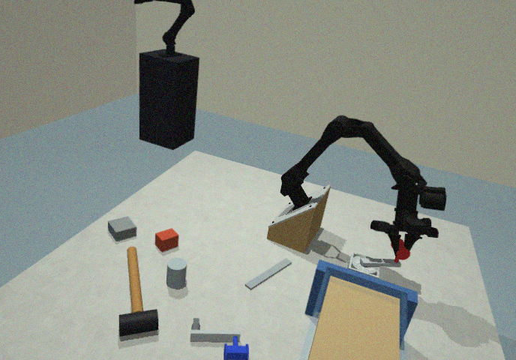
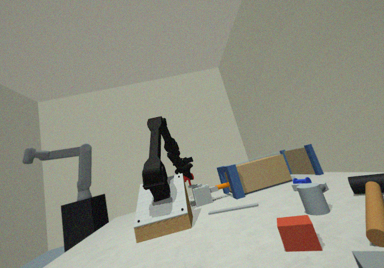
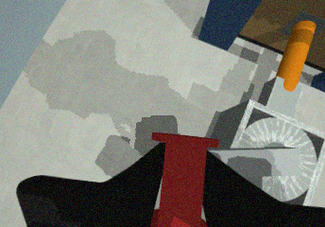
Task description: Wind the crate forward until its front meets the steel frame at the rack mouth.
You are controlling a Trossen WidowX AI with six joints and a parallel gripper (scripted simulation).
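The red-knobbed crank handle is 4 cm to the right of my gripper tip and 3 cm below it. From my gripper tip the other things lie so: blue steel frame 20 cm ahead, 8 cm to the right, 3 cm below; then red knob 2 cm behind, 1 cm to the right; then winch 2 cm ahead, 10 cm to the right, 10 cm below.
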